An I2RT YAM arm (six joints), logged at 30 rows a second.
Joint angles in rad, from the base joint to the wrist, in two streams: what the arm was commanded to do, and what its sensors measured. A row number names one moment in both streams.
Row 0, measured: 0.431, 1.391, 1.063, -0.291, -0.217, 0.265
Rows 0 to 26, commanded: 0.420, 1.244, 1.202, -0.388, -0.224, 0.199; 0.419, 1.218, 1.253, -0.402, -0.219, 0.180; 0.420, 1.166, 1.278, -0.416, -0.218, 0.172; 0.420, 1.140, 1.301, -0.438, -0.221, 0.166; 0.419, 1.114, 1.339, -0.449, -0.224, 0.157; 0.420, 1.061, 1.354, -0.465, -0.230, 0.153; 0.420, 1.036, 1.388, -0.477, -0.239, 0.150; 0.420, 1.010, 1.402, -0.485, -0.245, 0.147; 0.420, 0.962, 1.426, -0.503, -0.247, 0.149; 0.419, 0.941, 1.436, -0.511, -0.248, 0.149; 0.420, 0.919, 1.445, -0.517, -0.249, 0.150; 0.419, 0.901, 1.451, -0.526, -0.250, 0.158; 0.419, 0.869, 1.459, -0.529, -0.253, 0.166; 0.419, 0.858, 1.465, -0.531, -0.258, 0.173; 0.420, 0.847, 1.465, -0.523, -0.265, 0.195; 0.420, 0.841, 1.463, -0.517, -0.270, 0.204; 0.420, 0.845, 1.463, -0.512, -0.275, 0.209; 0.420, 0.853, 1.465, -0.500, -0.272, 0.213; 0.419, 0.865, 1.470, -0.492, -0.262, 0.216; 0.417, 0.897, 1.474, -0.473, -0.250, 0.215; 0.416, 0.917, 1.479, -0.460, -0.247, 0.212; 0.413, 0.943, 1.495, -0.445, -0.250, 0.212; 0.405, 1.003, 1.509, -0.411, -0.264, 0.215; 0.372, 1.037, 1.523, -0.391, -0.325, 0.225; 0.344, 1.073, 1.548, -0.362, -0.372, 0.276; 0.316, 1.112, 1.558, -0.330, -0.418, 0.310; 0.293, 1.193, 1.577, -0.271, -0.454, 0.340
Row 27, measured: 0.355, 1.063, 1.522, -0.406, -0.366, 0.250
